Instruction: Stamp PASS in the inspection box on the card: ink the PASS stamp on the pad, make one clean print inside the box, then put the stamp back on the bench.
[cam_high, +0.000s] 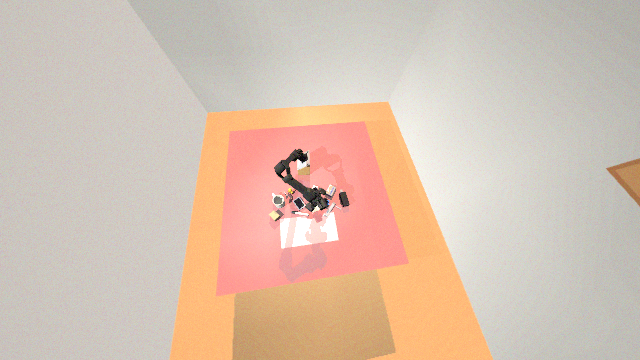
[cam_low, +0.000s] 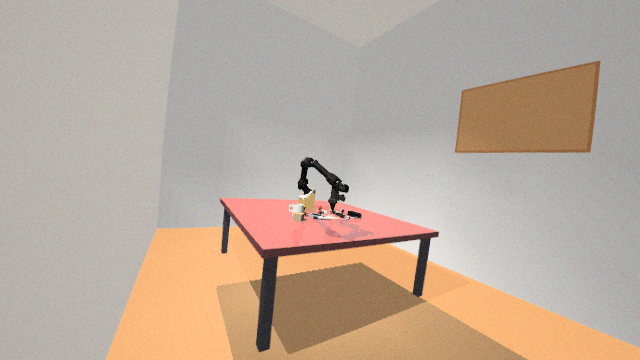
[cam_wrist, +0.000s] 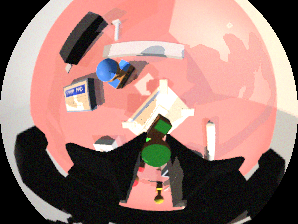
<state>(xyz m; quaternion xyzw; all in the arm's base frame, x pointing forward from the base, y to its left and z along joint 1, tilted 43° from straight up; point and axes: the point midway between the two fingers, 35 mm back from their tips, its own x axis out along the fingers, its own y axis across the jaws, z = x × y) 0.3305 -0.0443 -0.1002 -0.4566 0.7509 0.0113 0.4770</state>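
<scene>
Right now my gripper tip is 50 mm above the card. From my gripper tip the other things lie so: green-topped stamp (right at my gripper tip); blue-knobbed stamp (90 mm to the left, 30 mm below, 10 mm ahead); red-topped stamp (100 mm behind, 50 mm to the right, 30 mm below).
</scene>
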